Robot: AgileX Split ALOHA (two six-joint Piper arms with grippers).
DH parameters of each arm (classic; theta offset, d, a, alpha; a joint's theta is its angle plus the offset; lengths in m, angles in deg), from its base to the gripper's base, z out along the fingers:
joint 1: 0 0.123 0 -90
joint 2: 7.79 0 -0.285 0
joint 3: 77.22 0 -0.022 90
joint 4: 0 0.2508 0 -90
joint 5: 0 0 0.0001 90
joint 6: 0 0.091 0 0
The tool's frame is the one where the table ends.
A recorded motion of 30 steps. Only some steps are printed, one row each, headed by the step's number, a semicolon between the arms.
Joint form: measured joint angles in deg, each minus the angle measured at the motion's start. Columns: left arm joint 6, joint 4, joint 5, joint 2, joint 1, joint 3; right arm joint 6, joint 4, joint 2, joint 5, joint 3, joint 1.
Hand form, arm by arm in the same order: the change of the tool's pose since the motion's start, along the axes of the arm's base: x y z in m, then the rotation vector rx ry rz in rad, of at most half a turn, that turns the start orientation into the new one. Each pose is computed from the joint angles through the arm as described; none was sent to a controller.
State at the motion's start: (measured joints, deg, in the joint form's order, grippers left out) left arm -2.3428 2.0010 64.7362 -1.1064 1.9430 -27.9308; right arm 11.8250 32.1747 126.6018 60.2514 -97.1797 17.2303
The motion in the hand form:
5: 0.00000 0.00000 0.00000 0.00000 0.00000 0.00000; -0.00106 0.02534 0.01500 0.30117 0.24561 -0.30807
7: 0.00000 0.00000 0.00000 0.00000 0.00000 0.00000; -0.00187 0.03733 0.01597 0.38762 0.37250 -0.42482
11: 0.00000 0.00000 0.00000 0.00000 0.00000 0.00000; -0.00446 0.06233 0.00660 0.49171 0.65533 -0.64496
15: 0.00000 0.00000 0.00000 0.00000 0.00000 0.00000; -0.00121 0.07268 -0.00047 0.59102 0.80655 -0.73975
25: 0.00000 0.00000 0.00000 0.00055 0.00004 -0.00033; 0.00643 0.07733 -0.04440 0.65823 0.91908 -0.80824
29: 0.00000 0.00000 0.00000 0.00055 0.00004 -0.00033; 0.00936 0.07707 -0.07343 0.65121 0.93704 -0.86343
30: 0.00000 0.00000 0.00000 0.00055 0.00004 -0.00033; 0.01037 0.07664 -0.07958 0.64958 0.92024 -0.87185
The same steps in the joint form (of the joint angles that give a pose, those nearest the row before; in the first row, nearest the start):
5: 0.00 0.00 0.00 0.00 0.00 0.00; 12.76 20.13 0.25 0.63 0.00 0.46
7: 0.00 0.00 0.00 0.00 0.00 0.00; 19.29 26.61 0.97 0.59 0.00 1.28
11: 0.00 0.00 0.00 0.00 0.00 0.00; 33.34 36.97 3.51 0.07 0.00 3.56
15: 0.00 0.00 0.00 0.00 0.00 0.00; 36.92 46.01 5.63 -0.06 0.00 4.17
25: 0.04 0.00 0.00 0.00 0.00 0.00; 33.97 54.98 12.06 -0.10 0.00 4.17
29: 0.04 0.00 0.00 0.00 0.00 0.00; 32.75 56.99 15.59 -1.84 -0.06 4.17
30: 0.04 0.00 0.00 0.00 0.00 0.00; 31.63 57.27 16.25 -2.75 -0.06 4.17

